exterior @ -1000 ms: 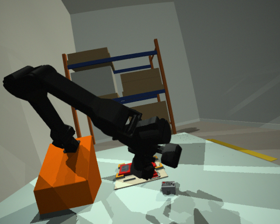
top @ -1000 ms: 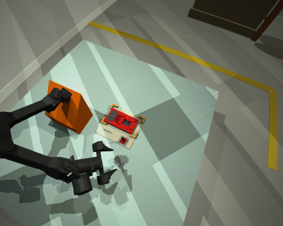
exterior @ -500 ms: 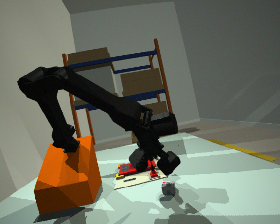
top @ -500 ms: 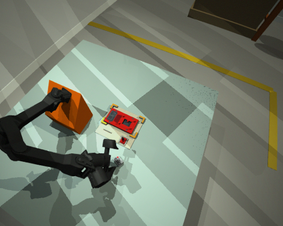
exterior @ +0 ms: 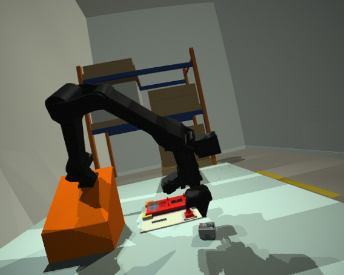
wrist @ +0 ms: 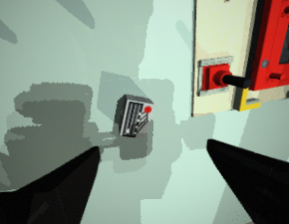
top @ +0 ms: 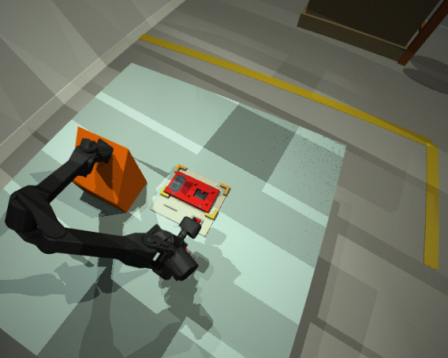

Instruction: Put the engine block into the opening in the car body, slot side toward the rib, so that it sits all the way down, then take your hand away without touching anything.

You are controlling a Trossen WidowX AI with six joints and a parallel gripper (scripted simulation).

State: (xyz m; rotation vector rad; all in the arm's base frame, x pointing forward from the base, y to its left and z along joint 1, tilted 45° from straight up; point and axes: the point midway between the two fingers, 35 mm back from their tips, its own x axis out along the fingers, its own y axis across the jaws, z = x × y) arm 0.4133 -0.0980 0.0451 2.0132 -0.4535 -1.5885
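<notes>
Now: the grey engine block 80 mm below my gripper tip and 10 mm to the right of it.
</notes>
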